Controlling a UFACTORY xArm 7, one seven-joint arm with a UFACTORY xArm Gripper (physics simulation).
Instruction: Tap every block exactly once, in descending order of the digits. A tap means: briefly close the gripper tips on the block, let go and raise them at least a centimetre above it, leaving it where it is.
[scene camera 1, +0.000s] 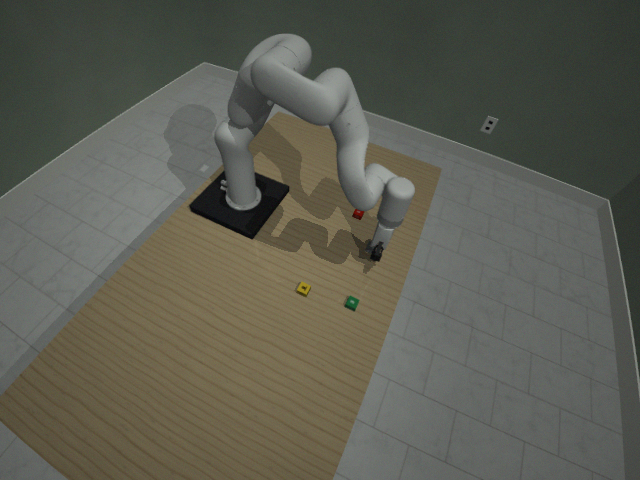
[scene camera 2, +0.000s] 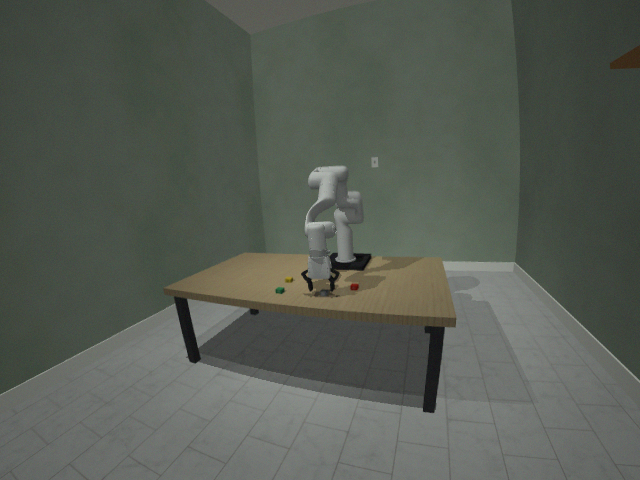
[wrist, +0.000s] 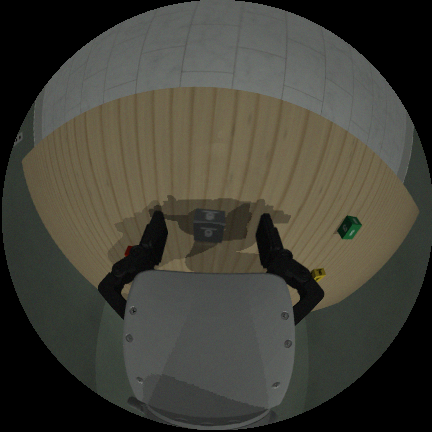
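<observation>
A dark grey block (scene camera 2: 324, 292) (wrist: 208, 233) stands on the table with pale marks that are too blurred to read surely. My gripper (scene camera 1: 376, 257) (scene camera 2: 321, 289) (wrist: 211, 222) is open and empty, low over the grey block; in the wrist view one finger shows on each side of it, with gaps. A green block (scene camera 1: 352, 302) (scene camera 2: 279, 290) (wrist: 349, 228) and a yellow block (scene camera 1: 303, 288) (scene camera 2: 288, 279) (wrist: 318, 274) lie apart from it. A red block (scene camera 1: 358, 213) (scene camera 2: 354, 286) (wrist: 129, 251) is mostly hidden behind a finger in the wrist view. Their digits are too small to read.
The wooden table (scene camera 1: 206, 335) (scene camera 2: 227, 281) (wrist: 215, 125) bears the arm's black base plate (scene camera 1: 217, 211) (scene camera 2: 364, 259). The grey block is close to the table's long edge, with the tiled floor beyond. The arm's shadow falls around the grey block.
</observation>
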